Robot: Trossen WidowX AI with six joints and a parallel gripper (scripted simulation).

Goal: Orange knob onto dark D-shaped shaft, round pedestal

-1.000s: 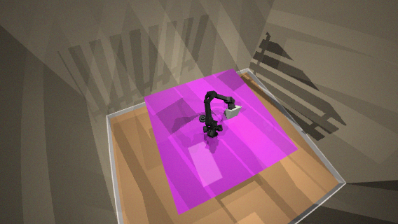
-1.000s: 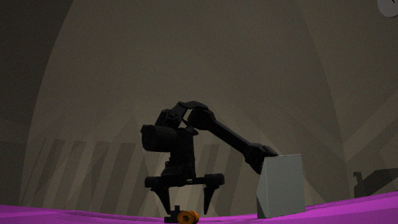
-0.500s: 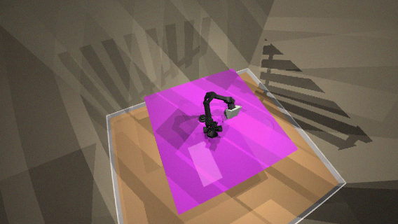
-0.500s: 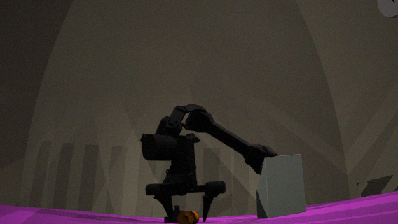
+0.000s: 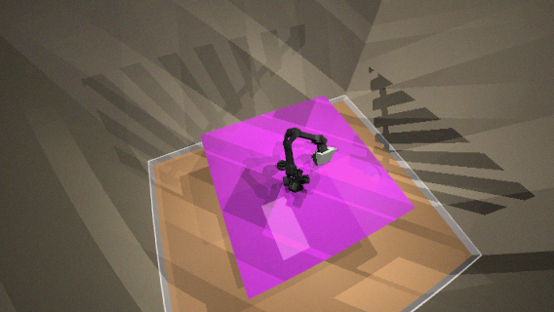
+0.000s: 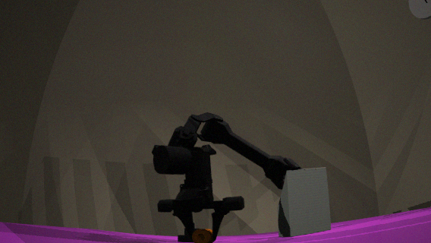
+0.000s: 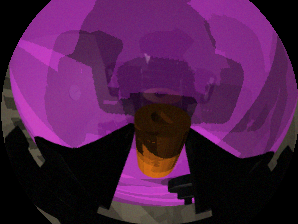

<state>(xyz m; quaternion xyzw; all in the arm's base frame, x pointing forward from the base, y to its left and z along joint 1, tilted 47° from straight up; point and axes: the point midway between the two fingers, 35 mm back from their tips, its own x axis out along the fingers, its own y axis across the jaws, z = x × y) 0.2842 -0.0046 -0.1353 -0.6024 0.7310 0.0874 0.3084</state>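
My gripper tip is 20 mm short of the dark round pedestal, 180 mm to the left of it and 20 mm below it. The rest, counted from my gripper tip: orange knob 10 mm to the right, 10 mm above.
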